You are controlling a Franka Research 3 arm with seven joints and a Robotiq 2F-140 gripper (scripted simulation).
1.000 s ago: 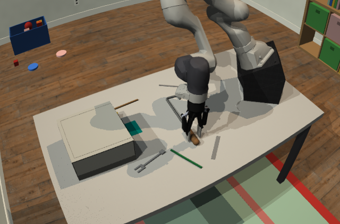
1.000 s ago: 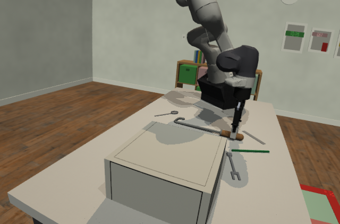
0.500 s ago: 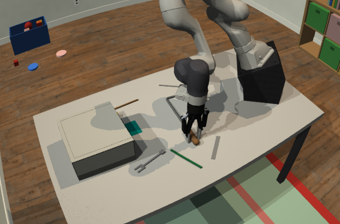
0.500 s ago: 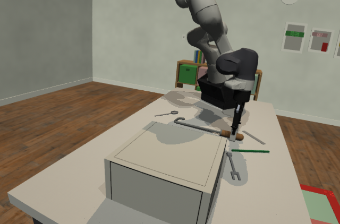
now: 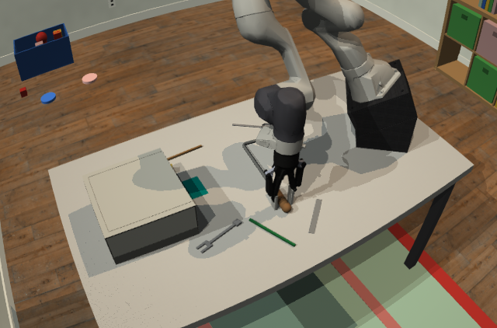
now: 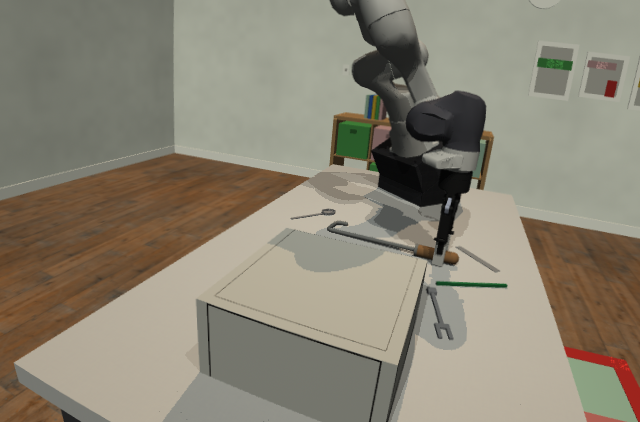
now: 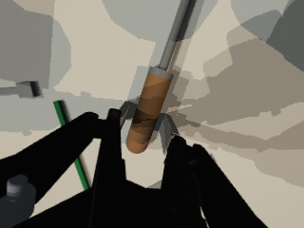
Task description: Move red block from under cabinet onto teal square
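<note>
Now: hand 60 mm past the grey strip, 100 mm to the right of it and 30 mm above it. The rest, counted from my hand: tool with grey shaft: 60 mm behind, 140 mm to the right, 20 mm below; grey forked tool: 230 mm ahead, 30 mm below; green stick: 100 mm ahead, 80 mm to the left, 30 mm below.
</note>
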